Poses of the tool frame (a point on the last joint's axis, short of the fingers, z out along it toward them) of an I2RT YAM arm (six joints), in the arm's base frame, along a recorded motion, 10 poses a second.
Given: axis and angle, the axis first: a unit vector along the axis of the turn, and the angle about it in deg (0 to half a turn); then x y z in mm.
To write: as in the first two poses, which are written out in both.
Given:
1: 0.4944, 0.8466, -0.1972, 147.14, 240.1, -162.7, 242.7
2: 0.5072, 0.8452, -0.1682, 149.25, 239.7, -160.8, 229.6
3: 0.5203, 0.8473, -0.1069, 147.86, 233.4, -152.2, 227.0
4: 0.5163, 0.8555, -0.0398, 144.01, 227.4, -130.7, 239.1
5: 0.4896, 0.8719, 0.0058, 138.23, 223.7, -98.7, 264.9
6: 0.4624, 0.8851, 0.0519, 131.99, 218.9, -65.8, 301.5
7: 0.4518, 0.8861, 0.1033, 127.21, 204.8, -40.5, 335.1
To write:
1: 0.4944, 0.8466, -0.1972, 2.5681, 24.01, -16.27, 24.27
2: 0.5072, 0.8452, -0.1682, 2.6049, 23.97, -16.08, 22.96
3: 0.5203, 0.8473, -0.1069, 2.5806, 23.34, -15.22, 22.70
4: 0.5163, 0.8555, -0.0398, 2.5134, 22.74, -13.07, 23.91
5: 0.4896, 0.8719, 0.0058, 2.4126, 22.37, -9.87, 26.49
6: 0.4624, 0.8851, 0.0519, 2.3037, 21.89, -6.58, 30.15
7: 0.4518, 0.8861, 0.1033, 2.2202, 20.48, -4.05, 33.51
